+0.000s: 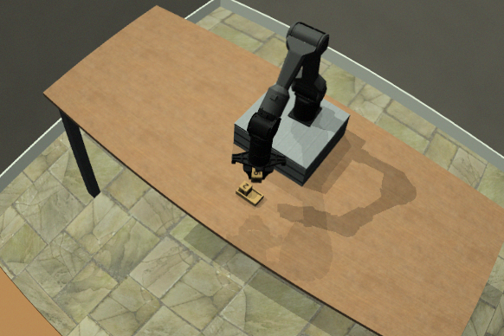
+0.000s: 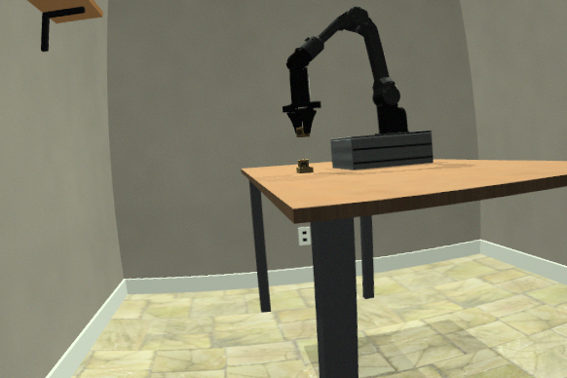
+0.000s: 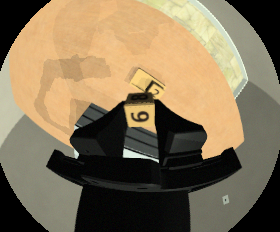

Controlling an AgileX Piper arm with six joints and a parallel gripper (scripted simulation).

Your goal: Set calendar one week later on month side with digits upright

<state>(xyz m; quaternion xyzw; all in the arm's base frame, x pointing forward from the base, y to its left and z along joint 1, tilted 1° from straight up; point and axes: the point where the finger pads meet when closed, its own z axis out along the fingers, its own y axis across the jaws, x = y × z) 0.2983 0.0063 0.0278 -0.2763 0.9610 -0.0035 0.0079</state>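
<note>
Right now the digit cube is right at my hand. The rest, counted from my hand: tan calendar tray: 2 cm to the right, 12 cm below; wooden cube: 3 cm to the right, 10 cm below.
</note>
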